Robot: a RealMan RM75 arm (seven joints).
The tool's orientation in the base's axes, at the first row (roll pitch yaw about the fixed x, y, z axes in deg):
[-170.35 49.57 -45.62]
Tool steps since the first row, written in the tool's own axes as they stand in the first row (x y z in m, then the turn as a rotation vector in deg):
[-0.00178 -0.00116 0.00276 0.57 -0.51 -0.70]
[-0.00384 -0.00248 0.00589 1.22 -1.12 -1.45]
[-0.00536 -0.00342 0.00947 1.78 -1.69 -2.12]
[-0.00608 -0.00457 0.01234 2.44 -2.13 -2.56]
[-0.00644 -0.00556 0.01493 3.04 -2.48 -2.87]
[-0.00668 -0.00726 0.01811 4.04 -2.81 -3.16]
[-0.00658 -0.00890 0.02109 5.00 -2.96 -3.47]
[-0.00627 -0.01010 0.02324 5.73 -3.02 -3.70]
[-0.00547 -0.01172 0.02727 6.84 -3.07 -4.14]
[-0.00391 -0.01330 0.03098 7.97 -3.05 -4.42]
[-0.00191 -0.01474 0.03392 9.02 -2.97 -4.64]
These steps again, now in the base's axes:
[-0.00100 0.00332 -0.00028 0.95 -0.42 0.07]
[-0.00216 0.00711 -0.00057 2.03 -0.84 0.12]
[-0.00355 0.01072 -0.00160 3.01 -1.20 0.18]
[-0.00413 0.01362 -0.00276 3.83 -1.53 0.01]
[-0.00455 0.01607 -0.00404 4.51 -1.80 -0.21]
[-0.00460 0.01928 -0.00570 5.34 -2.26 -0.75]
[-0.00446 0.02216 -0.00751 6.02 -2.81 -1.27]
[-0.00424 0.02414 -0.00899 6.50 -3.27 -1.67]
[-0.00422 0.02737 -0.01200 7.22 -4.04 -2.23]
[-0.00376 0.03002 -0.01538 7.83 -4.76 -2.91]
[-0.00290 0.03187 -0.01863 8.33 -5.44 -3.58]

